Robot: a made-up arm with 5 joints. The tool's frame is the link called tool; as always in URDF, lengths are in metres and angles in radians. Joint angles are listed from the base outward.
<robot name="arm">
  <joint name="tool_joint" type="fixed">
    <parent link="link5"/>
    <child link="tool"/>
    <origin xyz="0 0 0" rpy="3.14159 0 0"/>
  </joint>
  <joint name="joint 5" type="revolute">
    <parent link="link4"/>
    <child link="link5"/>
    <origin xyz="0.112 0 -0.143" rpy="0 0 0"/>
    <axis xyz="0 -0.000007 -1"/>
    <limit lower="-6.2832" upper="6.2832"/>
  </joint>
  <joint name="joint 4" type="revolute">
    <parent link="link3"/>
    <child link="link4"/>
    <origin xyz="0.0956 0 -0.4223" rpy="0 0 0"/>
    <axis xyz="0 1 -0.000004"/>
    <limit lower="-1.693" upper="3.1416"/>
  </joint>
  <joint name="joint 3" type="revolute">
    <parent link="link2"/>
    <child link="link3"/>
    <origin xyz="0.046 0 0.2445" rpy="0 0 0"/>
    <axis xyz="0 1 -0.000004"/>
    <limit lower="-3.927" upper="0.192"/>
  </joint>
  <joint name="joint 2" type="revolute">
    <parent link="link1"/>
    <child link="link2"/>
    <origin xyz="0 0 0" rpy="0 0 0"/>
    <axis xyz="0 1 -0.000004"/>
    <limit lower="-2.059" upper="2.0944"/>
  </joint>
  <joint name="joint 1" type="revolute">
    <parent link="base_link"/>
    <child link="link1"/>
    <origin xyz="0 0 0.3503" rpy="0 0 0"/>
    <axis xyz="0 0 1"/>
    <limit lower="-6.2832" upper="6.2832"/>
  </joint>
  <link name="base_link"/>
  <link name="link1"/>
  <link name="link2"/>
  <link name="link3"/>
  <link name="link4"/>
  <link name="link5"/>
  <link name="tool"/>
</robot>
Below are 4 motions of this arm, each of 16 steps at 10 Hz.
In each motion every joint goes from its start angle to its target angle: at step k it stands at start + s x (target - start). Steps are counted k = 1, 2, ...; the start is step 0. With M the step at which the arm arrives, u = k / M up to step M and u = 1 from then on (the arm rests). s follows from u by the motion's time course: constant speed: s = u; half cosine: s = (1 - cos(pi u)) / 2; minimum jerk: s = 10 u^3 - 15 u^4 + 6 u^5.
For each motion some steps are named. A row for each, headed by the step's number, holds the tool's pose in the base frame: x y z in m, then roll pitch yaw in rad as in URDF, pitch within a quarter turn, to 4 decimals.
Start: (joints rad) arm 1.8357 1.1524 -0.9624 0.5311 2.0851
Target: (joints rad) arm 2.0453 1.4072 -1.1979 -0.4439 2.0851
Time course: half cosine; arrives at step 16
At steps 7, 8, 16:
7: -0.1081 0.2969 -0.2223 2.8460 -0.1631 -0.1407
8: -0.1198 0.3092 -0.2223 2.9288 -0.1188 -0.1319
16: -0.1812 0.3528 -0.2013 -2.9364 0.1146 -0.0280

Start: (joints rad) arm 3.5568 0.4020 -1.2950 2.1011 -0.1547
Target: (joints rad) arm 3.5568 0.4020 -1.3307 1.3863 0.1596
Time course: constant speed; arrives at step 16
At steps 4, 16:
4: -0.4257 -0.1877 0.2002 -3.0183 1.0158 -2.5816
16: -0.5222 -0.2302 0.2032 3.0635 0.4513 -2.9039

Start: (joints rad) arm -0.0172 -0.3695 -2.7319 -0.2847 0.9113
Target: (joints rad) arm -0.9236 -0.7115 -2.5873 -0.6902 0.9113
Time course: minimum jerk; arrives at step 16
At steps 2, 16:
2: -0.2709 0.0086 1.1304 0.2025 0.1547 -2.2463
16: -0.2814 0.3723 0.9783 0.7300 0.4772 -2.9685

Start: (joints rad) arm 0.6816 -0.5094 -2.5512 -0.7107 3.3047
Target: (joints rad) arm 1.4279 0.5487 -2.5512 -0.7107 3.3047
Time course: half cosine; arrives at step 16
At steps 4, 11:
4: -0.1413 -0.1429 1.1045 -0.0833 -0.4679 0.9739
11: 0.0940 0.2948 1.0669 0.0318 0.1907 1.4282

